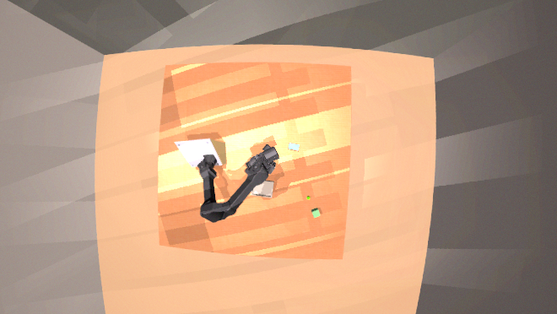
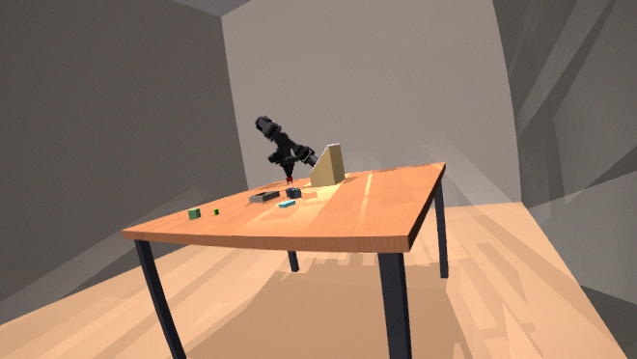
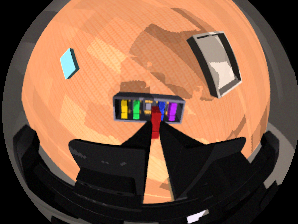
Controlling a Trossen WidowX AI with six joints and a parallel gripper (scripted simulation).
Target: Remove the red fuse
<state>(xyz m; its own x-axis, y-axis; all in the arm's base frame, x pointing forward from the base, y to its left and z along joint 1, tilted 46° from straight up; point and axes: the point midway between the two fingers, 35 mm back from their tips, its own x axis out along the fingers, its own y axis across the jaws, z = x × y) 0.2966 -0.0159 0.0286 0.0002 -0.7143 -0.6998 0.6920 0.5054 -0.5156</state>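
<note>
The grey tray is 170 mm to the right of my gripper tip, 90 mm below it and 20 mm behind it. From my gripper tip the other things lie so: light blue flat piece 190 mm ahead, 90 mm below, 70 mm to the left; then small green piece 260 mm ahead, 250 mm to the right, 80 mm below; then red fuse 10 mm below.
</note>
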